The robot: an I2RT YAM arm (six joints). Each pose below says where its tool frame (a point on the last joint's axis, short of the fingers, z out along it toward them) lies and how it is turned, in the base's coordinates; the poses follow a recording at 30 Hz.
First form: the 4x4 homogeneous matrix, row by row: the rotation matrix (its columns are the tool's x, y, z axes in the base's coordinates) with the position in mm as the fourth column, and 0 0 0 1 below. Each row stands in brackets.
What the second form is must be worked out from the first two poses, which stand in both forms.
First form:
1: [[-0.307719, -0.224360, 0.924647, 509.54], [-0.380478, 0.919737, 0.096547, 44.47], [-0.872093, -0.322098, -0.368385, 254.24], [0, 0, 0, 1]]
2: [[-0.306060, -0.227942, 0.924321, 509.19], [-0.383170, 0.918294, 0.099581, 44.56], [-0.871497, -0.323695, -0.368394, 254.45], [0, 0, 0, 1]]
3: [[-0.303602, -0.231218, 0.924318, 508.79], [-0.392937, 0.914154, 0.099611, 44.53], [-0.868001, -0.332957, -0.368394, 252.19], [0, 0, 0, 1]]
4: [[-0.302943, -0.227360, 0.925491, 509.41], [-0.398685, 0.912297, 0.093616, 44.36], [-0.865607, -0.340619, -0.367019, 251.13], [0, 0, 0, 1]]
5: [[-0.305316, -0.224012, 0.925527, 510.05], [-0.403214, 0.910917, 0.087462, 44.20], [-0.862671, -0.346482, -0.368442, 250.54], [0, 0, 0, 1]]
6: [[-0.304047, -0.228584, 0.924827, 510.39], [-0.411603, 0.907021, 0.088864, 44.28], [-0.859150, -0.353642, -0.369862, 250.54], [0, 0, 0, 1]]
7: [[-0.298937, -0.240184, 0.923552, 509.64], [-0.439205, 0.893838, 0.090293, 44.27], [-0.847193, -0.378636, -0.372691, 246.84], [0, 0, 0, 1]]
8: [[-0.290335, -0.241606, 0.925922, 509.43], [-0.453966, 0.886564, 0.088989, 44.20], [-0.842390, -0.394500, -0.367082, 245.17], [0, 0, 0, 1]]
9: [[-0.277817, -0.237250, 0.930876, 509.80], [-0.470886, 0.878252, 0.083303, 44.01], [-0.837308, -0.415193, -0.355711, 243.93], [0, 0, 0, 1]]
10: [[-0.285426, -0.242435, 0.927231, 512.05], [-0.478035, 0.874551, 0.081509, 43.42], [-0.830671, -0.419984, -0.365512, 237.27], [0, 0, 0, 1]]
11: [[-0.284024, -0.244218, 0.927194, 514.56], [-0.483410, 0.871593, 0.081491, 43.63], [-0.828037, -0.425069, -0.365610, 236.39], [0, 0, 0, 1]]
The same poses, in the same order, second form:
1: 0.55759, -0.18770, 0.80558, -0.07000, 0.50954, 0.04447, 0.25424
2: 0.55764, -0.18976, 0.80510, -0.06959, 0.50919, 0.04456, 0.25445
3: 0.55726, -0.19406, 0.80408, -0.07255, 0.50879, 0.04453, 0.25219
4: 0.55730, -0.19479, 0.80347, -0.07686, 0.50941, 0.04436, 0.25113
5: 0.55614, -0.19507, 0.80385, -0.08056, 0.51005, 0.04420, 0.25054
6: 0.55523, -0.19925, 0.80326, -0.08241, 0.51039, 0.04428, 0.25054
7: 0.55277, -0.21208, 0.80085, -0.09001, 0.50964, 0.04427, 0.24684
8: 0.55433, -0.21805, 0.79749, -0.09577, 0.50943, 0.04420, 0.24517
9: 0.55784, -0.22341, 0.79243, -0.10471, 0.50980, 0.04401, 0.24393
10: 0.55309, -0.22668, 0.79459, -0.10649, 0.51205, 0.04342, 0.23727
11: 0.55271, -0.22913, 0.79392, -0.10819, 0.51456, 0.04363, 0.23639
